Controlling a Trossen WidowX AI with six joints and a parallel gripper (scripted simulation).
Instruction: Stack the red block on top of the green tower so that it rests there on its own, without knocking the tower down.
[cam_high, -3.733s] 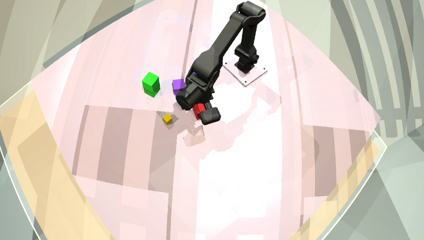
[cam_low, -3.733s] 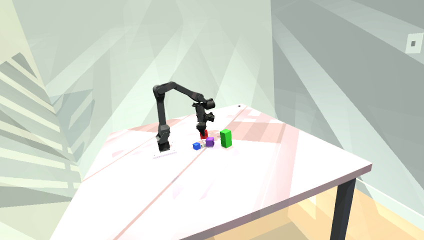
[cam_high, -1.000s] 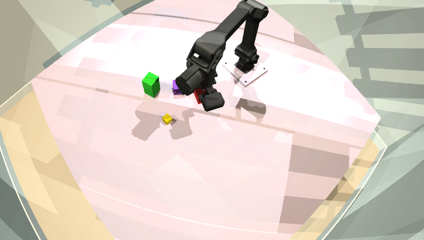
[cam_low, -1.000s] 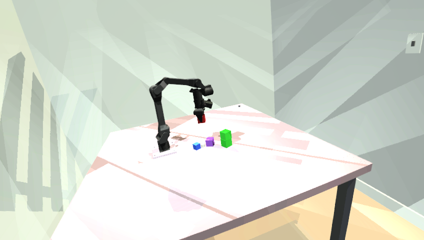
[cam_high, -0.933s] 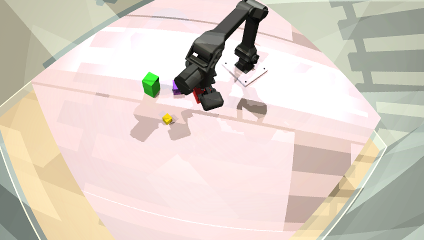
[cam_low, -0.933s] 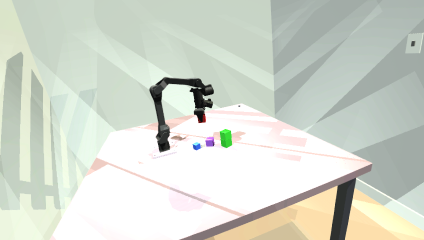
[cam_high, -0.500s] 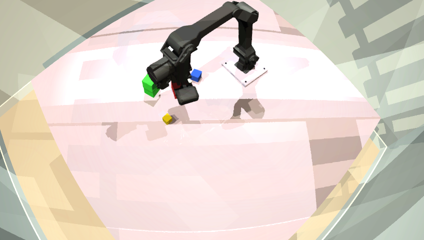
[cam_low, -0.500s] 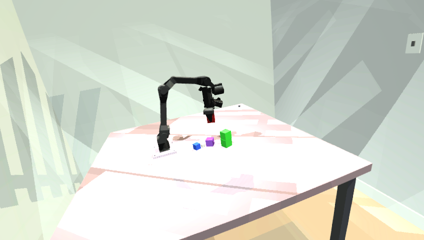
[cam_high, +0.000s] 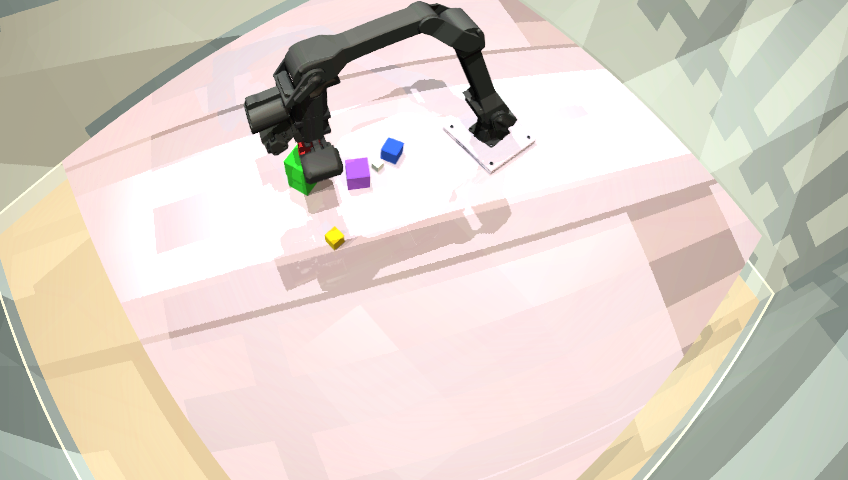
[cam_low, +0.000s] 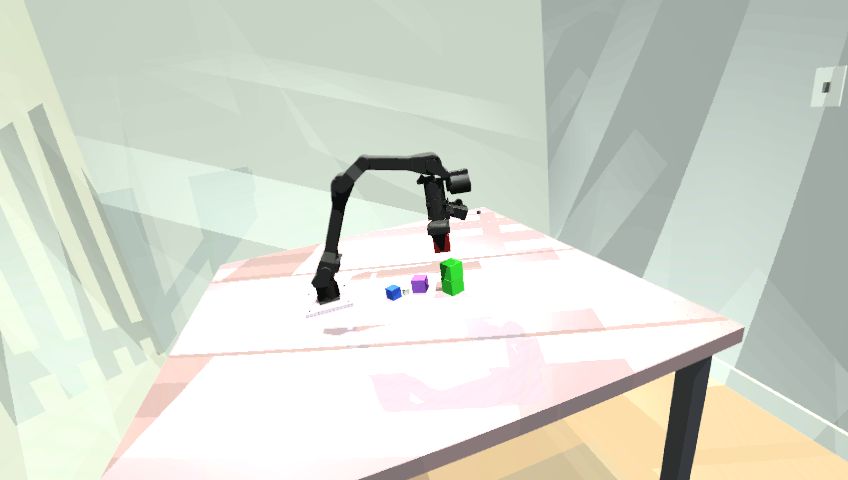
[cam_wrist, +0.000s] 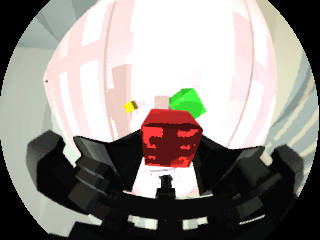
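Now: gripper tip 11 cm above the purple block, 8 cm past it and 3 cm to the right of it. Round my gripper tip: small yellow block: 12 cm below, 10 cm to the left, 4 cm ahead; red block: 2 cm above; blue block: 16 cm behind, 11 cm below, 4 cm to the left.
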